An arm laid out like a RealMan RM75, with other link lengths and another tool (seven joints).
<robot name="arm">
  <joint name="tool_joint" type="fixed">
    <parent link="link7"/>
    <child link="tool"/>
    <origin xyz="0.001 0.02 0.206" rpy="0 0.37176 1.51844"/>
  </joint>
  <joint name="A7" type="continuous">
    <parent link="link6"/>
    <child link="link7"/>
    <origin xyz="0 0 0.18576" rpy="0 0 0"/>
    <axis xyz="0 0 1"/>
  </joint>
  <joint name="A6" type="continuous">
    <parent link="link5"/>
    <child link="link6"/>
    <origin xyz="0 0 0" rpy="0 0 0"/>
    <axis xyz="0 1 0"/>
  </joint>
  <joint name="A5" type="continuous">
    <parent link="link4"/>
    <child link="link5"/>
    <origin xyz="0 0 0.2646" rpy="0 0 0"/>
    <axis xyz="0 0 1"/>
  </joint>
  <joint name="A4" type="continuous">
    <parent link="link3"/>
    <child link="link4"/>
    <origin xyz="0 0 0" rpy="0 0 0"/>
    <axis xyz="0 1 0"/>
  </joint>
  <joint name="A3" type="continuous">
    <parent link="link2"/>
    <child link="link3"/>
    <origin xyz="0 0 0.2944" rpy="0 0 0"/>
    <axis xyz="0 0 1"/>
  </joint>
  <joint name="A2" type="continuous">
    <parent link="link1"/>
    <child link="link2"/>
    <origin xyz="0 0 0" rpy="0 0 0"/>
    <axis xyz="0 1 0"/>
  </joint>
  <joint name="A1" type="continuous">
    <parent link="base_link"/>
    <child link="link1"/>
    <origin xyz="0 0 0.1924" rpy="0 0 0"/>
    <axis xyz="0 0 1"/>
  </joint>
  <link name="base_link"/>
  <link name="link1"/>
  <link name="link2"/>
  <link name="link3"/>
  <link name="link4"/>
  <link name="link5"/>
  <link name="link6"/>
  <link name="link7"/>
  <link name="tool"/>
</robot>
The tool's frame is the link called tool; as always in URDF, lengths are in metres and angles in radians. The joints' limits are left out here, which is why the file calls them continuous.
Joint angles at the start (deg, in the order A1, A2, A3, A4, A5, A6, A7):
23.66, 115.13, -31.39, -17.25, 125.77, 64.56, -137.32
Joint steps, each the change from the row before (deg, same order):
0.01, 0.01, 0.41, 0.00, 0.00, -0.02, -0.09
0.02, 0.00, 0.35, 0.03, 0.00, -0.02, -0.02
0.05, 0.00, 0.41, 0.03, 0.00, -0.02, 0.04
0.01, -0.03, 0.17, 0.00, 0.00, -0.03, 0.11
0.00, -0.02, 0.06, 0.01, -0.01, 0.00, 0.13
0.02, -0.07, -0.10, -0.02, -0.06, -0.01, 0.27
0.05, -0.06, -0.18, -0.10, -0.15, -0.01, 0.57
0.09, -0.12, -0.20, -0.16, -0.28, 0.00, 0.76
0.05, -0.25, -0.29, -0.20, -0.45, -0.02, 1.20
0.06, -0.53, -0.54, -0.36, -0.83, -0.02, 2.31
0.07, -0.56, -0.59, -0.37, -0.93, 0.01, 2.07
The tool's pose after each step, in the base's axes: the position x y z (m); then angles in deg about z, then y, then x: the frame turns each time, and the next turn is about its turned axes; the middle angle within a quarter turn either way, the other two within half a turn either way. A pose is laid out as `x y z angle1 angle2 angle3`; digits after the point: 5 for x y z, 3 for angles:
0.40546 0.63523 0.02458 -148.959 36.057 103.276
0.40677 0.63513 0.02665 -149.340 36.085 102.905
0.40795 0.63519 0.02913 -149.771 36.063 102.437
0.40872 0.63521 0.03056 -149.994 36.006 102.203
0.40899 0.63517 0.03108 -150.084 35.905 102.087
0.40844 0.63549 0.03103 -149.964 35.738 102.143
0.40677 0.63618 0.03042 -149.695 35.353 102.233
0.40426 0.63729 0.03002 -149.267 34.911 102.404
0.40192 0.63836 0.02976 -148.750 34.224 102.672
0.39815 0.64006 0.02990 -147.873 32.920 103.132
0.39405 0.64173 0.02935 -146.826 31.857 103.878

